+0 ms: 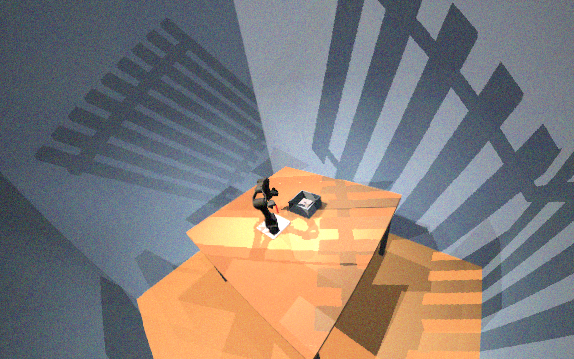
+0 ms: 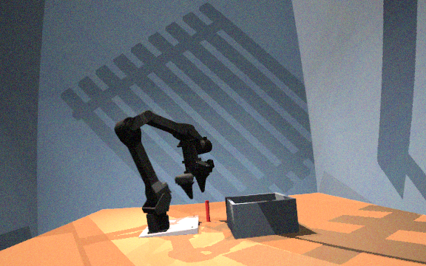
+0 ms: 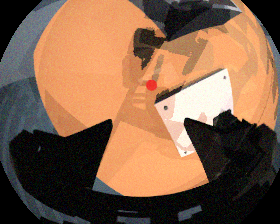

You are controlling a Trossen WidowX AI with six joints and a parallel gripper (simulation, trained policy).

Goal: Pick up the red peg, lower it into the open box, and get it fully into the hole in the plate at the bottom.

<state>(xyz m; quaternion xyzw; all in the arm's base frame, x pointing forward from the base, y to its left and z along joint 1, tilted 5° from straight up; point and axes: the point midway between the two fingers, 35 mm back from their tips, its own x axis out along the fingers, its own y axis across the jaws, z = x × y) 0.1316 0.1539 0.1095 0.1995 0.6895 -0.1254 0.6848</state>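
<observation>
My gripper tip is 40 mm short of the red peg, 20 mm to the left of it and 60 mm above it. From my gripper tip the other things lie so: grey box (210 mm ahead, 180 mm to the right, 70 mm below); plate (210 mm ahead, 180 mm to the right, 50 mm below).
</observation>
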